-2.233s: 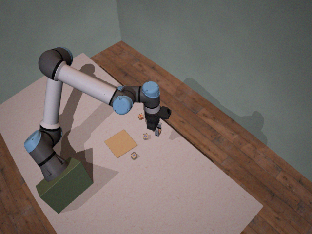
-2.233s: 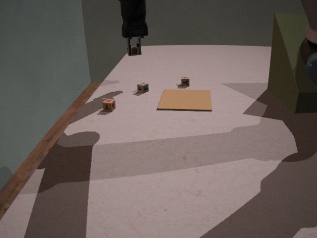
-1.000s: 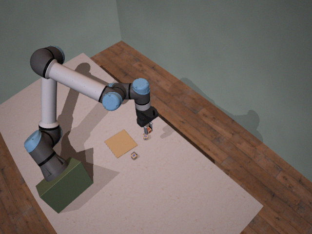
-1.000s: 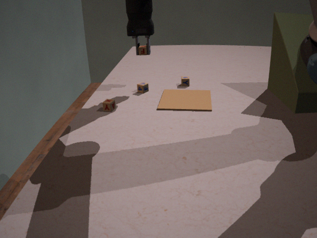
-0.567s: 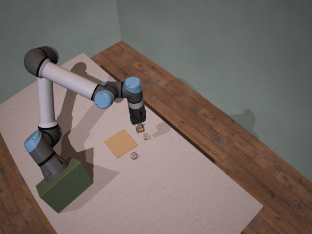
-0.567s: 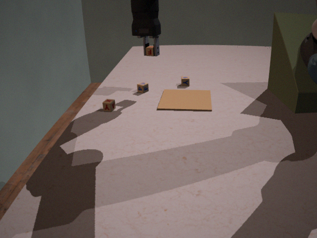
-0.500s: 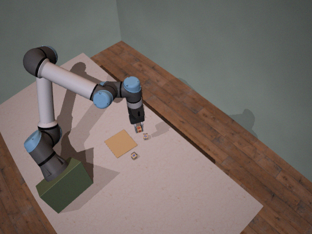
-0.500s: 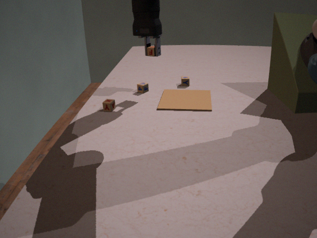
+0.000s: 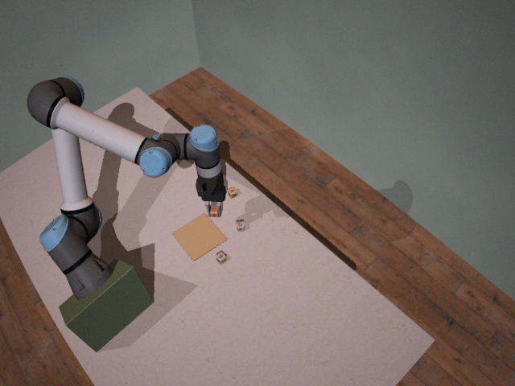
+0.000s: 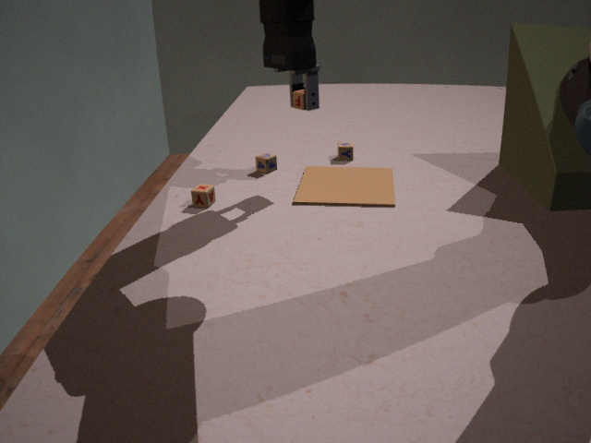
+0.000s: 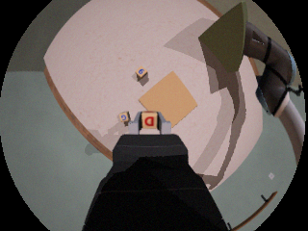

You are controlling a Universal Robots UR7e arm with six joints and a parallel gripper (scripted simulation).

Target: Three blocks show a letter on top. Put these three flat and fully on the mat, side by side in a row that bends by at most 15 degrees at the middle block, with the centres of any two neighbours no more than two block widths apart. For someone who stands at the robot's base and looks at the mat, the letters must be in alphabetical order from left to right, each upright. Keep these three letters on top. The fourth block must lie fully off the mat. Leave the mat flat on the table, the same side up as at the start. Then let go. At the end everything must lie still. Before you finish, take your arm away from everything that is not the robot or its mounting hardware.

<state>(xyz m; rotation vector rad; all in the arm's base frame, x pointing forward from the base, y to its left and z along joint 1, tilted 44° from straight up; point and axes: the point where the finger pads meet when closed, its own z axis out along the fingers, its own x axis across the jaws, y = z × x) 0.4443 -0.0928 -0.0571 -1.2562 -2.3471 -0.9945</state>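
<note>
The tan mat lies 5 cm behind my hand, 4 cm to the left of it and 13 cm below it.
</note>
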